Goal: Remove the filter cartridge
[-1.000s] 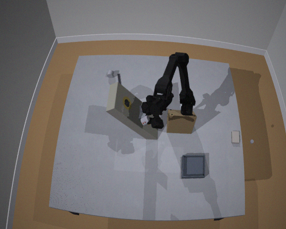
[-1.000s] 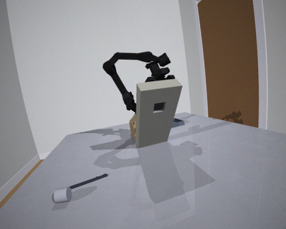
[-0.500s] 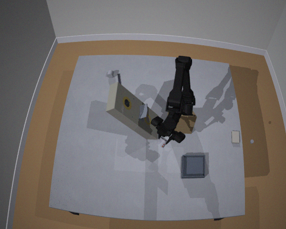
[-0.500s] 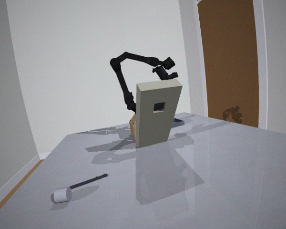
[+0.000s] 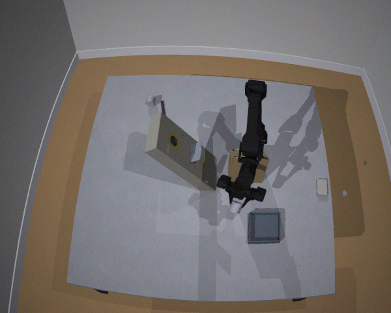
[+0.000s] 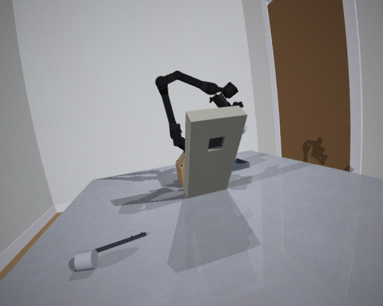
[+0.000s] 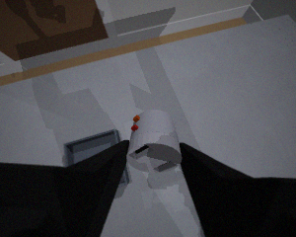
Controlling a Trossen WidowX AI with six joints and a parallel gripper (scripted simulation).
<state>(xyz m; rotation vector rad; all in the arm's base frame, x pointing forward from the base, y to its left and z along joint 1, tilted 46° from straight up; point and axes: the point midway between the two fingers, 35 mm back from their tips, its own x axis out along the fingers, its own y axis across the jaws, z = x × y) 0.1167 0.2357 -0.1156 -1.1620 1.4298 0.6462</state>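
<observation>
The dark tray lies 16 cm behind my gripper tip, 2 cm to the left of it and 24 cm below it. Also, from my gripper tip: beige block (50 cm behind, 17 cm to the right, 24 cm below); then round filter cartridge (right at my gripper tip); then service panel (21 cm ahead, 29 cm to the right, 7 cm below).
</observation>
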